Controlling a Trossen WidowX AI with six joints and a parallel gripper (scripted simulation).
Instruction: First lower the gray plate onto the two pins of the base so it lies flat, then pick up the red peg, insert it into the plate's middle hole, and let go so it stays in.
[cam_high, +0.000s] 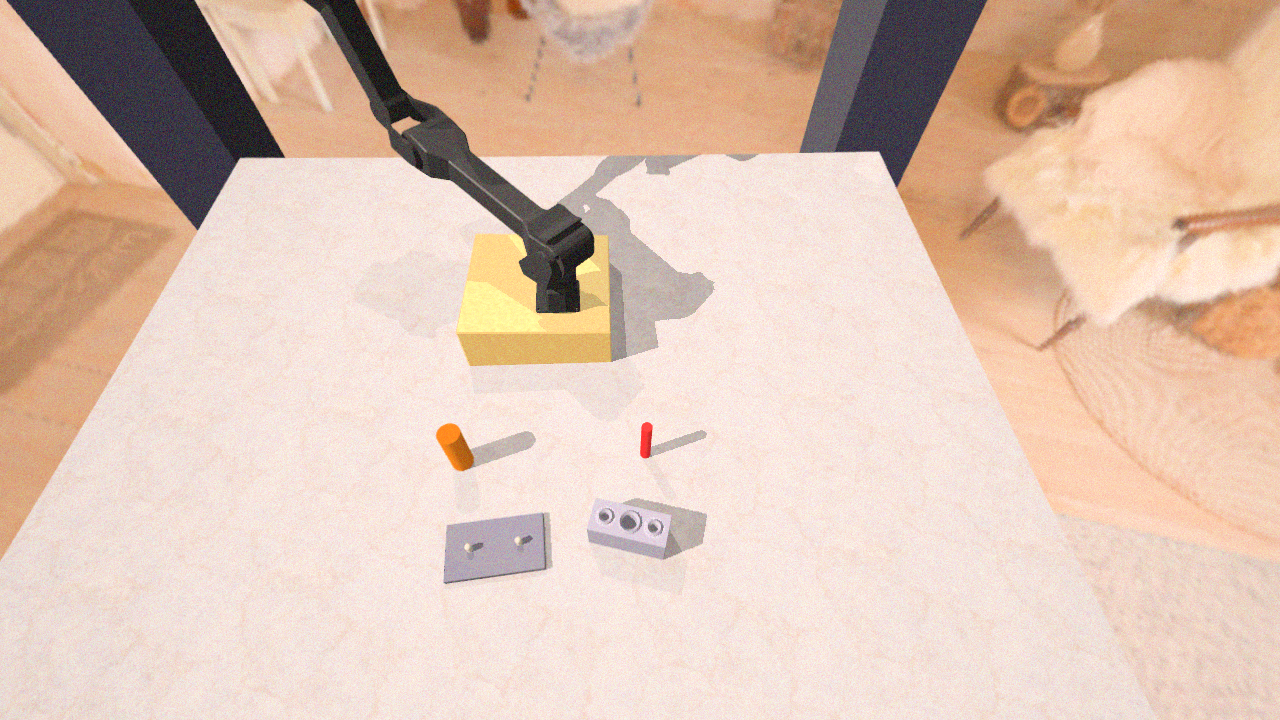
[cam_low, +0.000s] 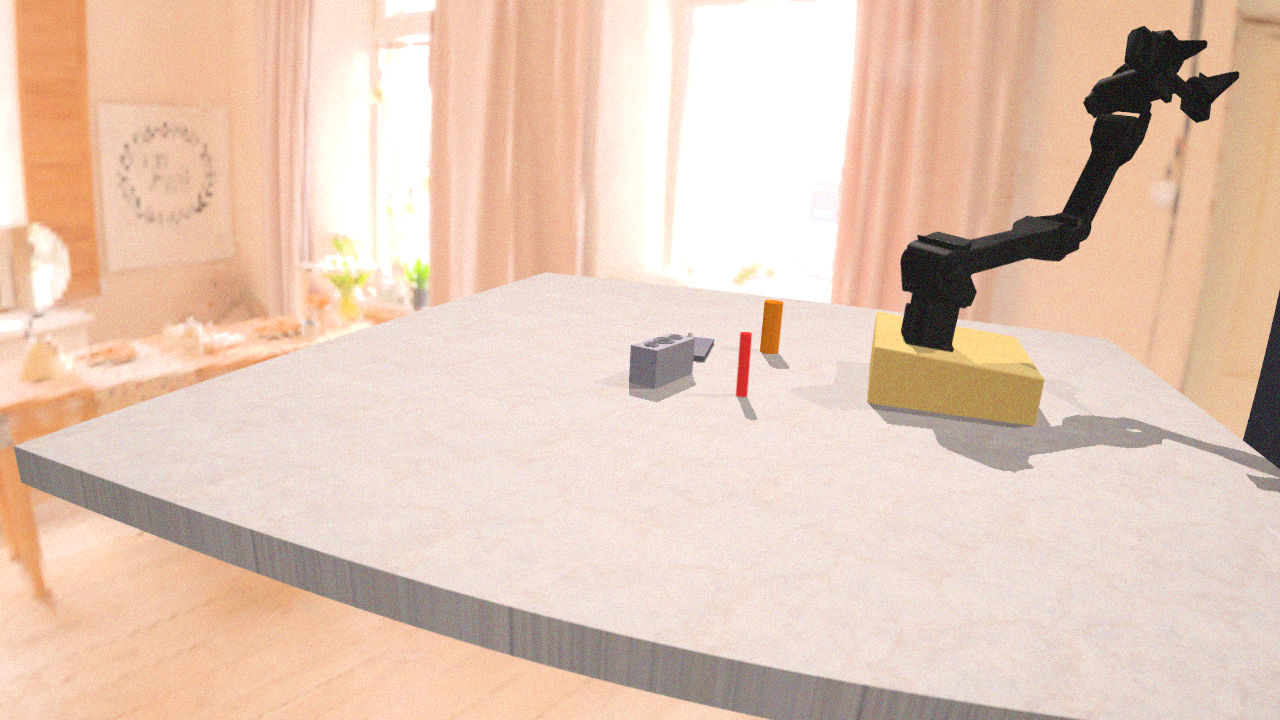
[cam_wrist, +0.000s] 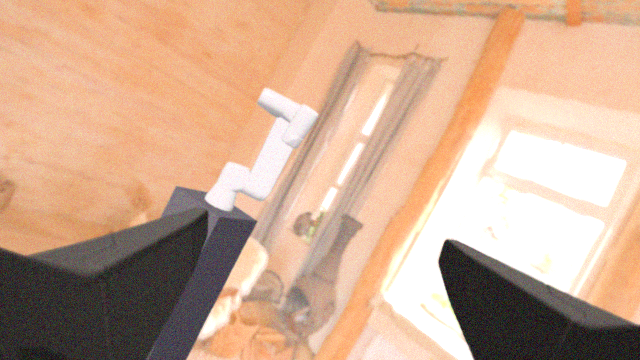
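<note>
Now: gripper tip 73 cm short of the gray plate, 47 cm above it and 19 cm to the right of it. Round my gripper tip: orange cylinder (61 cm ahead, 46 cm below, 3 cm to the right); then base (73 cm ahead, 49 cm below, 2 cm to the left); then red peg (62 cm ahead, 46 cm below, 22 cm to the left).
</note>
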